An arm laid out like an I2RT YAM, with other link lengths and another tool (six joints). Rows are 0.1 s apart.
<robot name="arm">
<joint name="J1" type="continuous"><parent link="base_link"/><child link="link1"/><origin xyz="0 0 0.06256"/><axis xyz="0 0 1"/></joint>
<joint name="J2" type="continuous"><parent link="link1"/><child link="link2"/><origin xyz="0.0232 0.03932 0.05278"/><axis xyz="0 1 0"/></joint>
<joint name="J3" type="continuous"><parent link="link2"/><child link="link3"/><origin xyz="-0.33 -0.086 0"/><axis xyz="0 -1 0"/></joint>
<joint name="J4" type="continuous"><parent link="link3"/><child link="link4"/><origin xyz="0.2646 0.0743 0.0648"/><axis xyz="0 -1 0"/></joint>
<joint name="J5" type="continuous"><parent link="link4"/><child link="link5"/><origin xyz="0.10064 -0.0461 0.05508"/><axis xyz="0 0 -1"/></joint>
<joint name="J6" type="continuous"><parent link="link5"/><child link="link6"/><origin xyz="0.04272 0 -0.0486"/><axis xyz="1 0 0"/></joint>
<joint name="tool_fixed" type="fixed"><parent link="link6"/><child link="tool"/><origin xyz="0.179 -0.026 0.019" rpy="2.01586 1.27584 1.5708"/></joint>
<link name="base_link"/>
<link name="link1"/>
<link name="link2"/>
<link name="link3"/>
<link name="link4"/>
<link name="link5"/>
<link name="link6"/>
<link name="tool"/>
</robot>
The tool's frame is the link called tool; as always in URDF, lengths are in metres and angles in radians. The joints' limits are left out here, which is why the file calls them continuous.
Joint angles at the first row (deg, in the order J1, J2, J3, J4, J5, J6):
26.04, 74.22, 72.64, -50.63, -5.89, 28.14
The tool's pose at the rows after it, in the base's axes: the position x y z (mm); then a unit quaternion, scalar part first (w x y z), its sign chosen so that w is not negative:
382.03 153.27 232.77 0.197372 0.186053 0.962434 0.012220
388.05 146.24 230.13 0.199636 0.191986 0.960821 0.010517
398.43 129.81 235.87 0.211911 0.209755 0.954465 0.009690
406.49 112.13 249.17 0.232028 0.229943 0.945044 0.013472
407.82 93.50 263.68 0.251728 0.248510 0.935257 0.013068
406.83 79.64 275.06 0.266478 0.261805 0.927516 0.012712
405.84 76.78 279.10 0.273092 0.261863 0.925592 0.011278
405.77 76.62 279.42 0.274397 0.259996 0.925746 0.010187
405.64 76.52 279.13 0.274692 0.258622 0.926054 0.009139
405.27 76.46 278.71 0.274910 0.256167 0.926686 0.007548
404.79 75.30 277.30 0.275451 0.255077 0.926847 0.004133
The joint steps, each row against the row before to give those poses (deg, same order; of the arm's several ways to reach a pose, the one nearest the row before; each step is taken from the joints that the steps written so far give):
-0.44, 0.63, -1.00, 1.22, -0.13, -0.63
-1.37, 0.30, -0.49, 0.90, -0.24, -0.64
-2.58, -0.24, 0.01, 1.05, 0.13, -0.67
-2.51, -1.22, -0.01, 1.22, 0.26, -0.42
-2.10, -1.90, 0.01, 0.29, 0.72, -0.37
-1.53, -1.60, 0.00, 0.06, 0.51, -0.29
-0.18, -0.59, -0.03, 0.00, 0.32, -0.41
0.00, -0.04, 0.00, -0.02, 0.05, -0.28
0.00, 0.00, -0.02, -0.04, 0.02, -0.20
0.00, 0.00, 0.00, -0.14, 0.00, -0.33
0.00, -0.07, -0.22, -0.02, 0.26, -0.28

